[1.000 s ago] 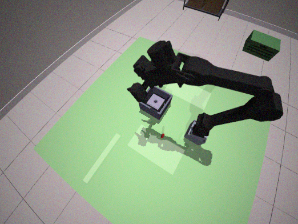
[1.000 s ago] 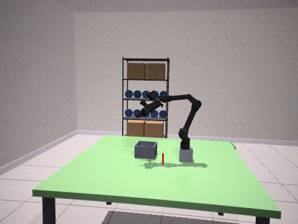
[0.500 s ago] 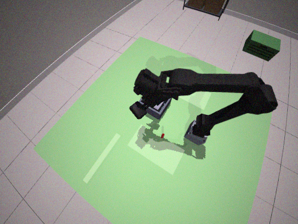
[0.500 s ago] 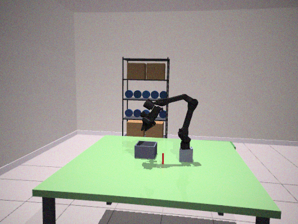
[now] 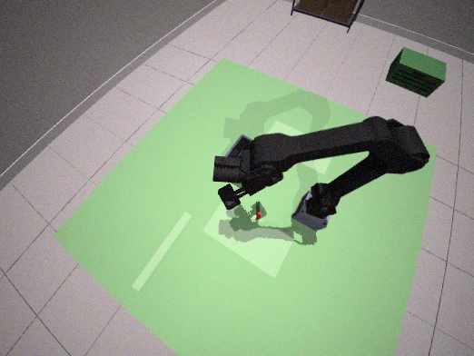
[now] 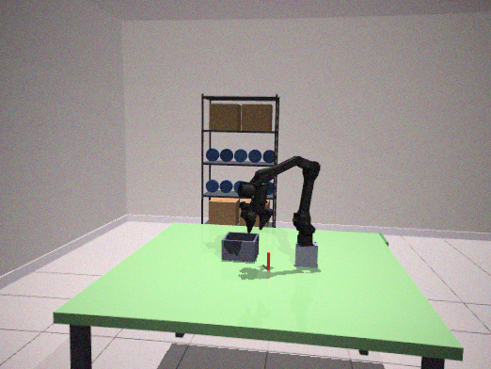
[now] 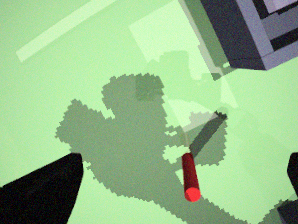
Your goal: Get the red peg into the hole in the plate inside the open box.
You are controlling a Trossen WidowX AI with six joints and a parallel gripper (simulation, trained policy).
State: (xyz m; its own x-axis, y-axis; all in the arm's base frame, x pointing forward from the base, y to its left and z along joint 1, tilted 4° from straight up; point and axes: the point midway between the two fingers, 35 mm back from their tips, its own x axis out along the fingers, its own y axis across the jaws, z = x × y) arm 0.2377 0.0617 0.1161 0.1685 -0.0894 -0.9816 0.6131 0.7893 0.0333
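The red peg lies 13 cm below my gripper tip, 6 cm behind it and 3 cm to the left of it. The rest, counted from my gripper tip: grey box: 16 cm to the right, 14 cm below, 5 cm ahead; plate: 16 cm to the right, 12 cm below, 5 cm ahead.
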